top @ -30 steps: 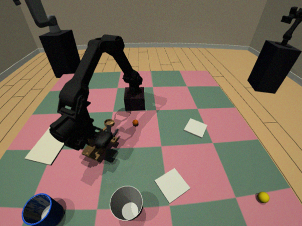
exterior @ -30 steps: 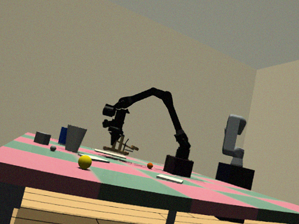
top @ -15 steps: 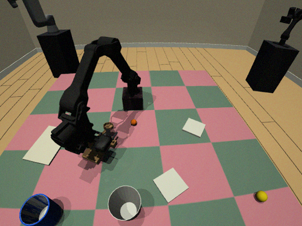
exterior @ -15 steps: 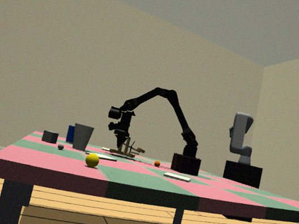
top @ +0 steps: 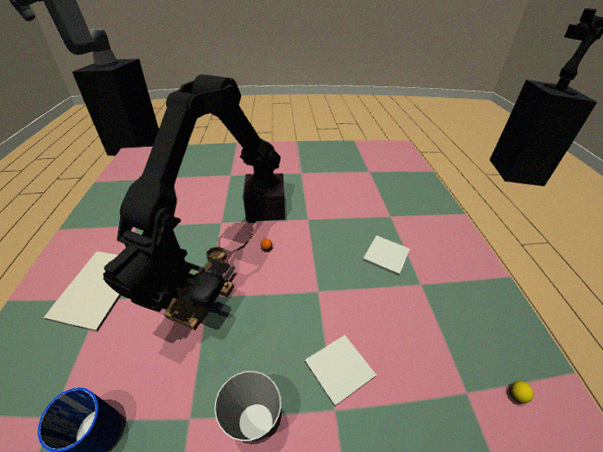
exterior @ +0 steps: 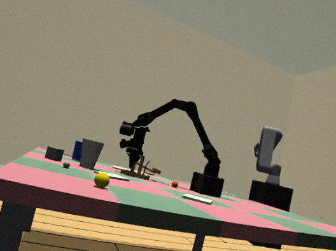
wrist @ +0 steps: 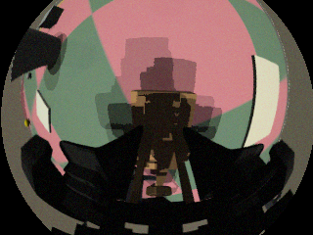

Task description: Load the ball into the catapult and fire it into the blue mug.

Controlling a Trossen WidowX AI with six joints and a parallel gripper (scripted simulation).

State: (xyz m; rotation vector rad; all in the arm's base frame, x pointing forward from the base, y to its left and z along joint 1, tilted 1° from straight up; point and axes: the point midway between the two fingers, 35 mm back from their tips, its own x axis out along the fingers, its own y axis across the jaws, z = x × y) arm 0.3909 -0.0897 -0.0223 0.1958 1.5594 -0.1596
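Now: the orange ball 21 cm behind my gripper tip, 13 cm to the left of it and 2 cm below it. Also, from my gripper tip: blue mug: 27 cm ahead, 7 cm to the right, 1 cm below; grey cup: 20 cm ahead, 20 cm to the left; wooden catapult: 7 cm behind, 3 cm to the left, 2 cm above.
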